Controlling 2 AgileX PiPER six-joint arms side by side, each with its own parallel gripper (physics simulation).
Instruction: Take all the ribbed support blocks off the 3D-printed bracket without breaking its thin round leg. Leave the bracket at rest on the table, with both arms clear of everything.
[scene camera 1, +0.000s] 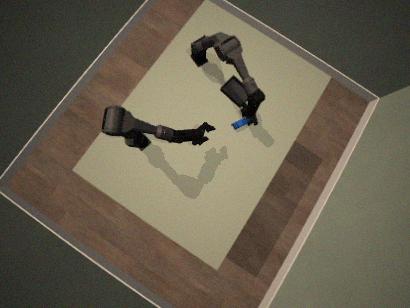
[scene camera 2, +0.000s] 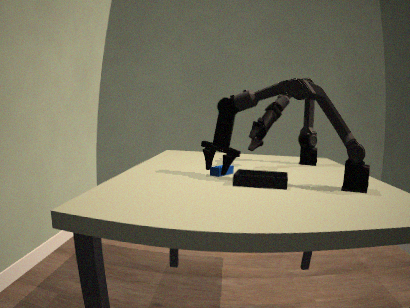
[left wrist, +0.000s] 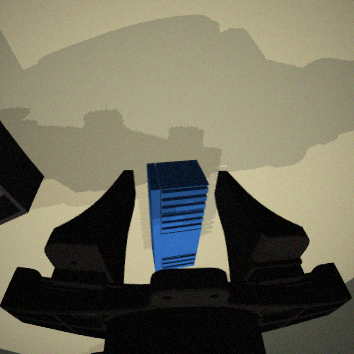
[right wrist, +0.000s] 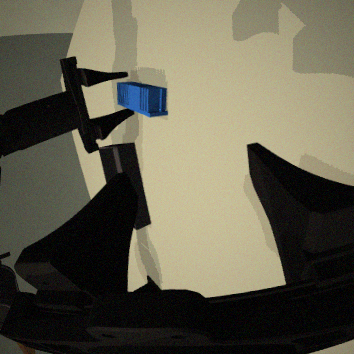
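The blue bracket with its ribbed support blocks (scene camera 1: 240, 123) (scene camera 2: 229, 170) (left wrist: 175, 245) (right wrist: 142, 97) lies on the table as one box-like piece. Dark slots between ribs show on its face in the left wrist view, in a longer and a shorter group. The thin round leg cannot be made out. My left gripper (scene camera 1: 250, 120) (scene camera 2: 216, 171) (left wrist: 175, 181) (right wrist: 127, 92) is open and low, its fingers on either side of the piece with gaps showing at both sides. My right gripper (scene camera 1: 210, 135) (scene camera 2: 254, 145) (right wrist: 187, 172) is open and empty, raised above the table, apart from the piece.
A black open-looking box (scene camera 1: 234, 91) (scene camera 2: 260, 179) (left wrist: 15, 180) (right wrist: 142, 205) stands on the table (scene camera 1: 165, 105) (scene camera 2: 150, 210) close to the bracket and my left gripper. Arm shadows fall across the table top.
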